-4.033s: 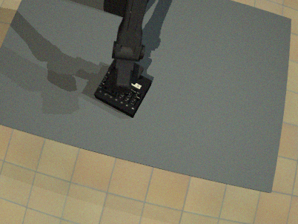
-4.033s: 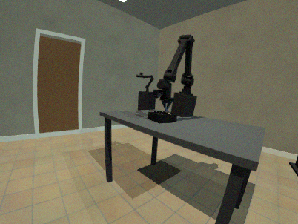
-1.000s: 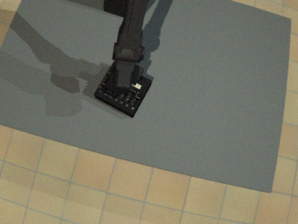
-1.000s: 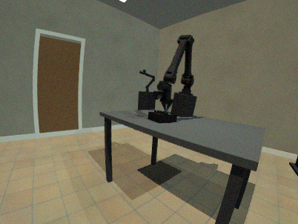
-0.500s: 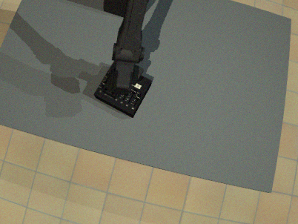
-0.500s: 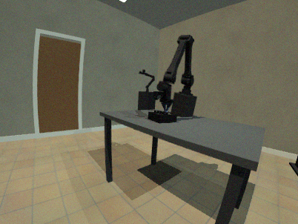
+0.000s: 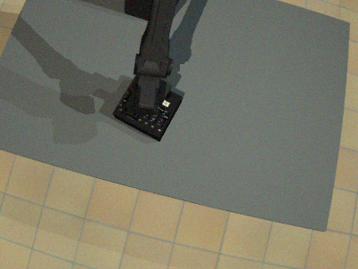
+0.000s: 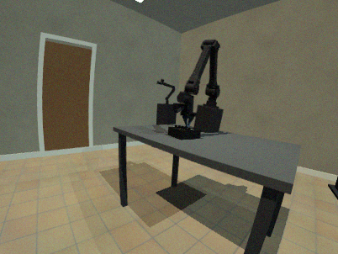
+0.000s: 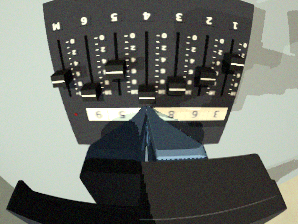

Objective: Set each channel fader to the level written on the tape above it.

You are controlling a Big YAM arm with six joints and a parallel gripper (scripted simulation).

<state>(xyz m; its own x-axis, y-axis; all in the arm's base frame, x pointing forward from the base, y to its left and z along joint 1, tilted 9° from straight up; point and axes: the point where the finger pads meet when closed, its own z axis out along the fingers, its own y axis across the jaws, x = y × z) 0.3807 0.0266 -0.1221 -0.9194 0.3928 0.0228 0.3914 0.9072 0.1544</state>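
Right now my hand is 2 cm short of the fader cap 4 and 1 cm to the left of it. Also, from my hand: fader cap 1: 8 cm to the right, 2 cm ahead; then master fader cap: 6 cm ahead, 5 cm to the left; then fader cap 5: 4 cm ahead.
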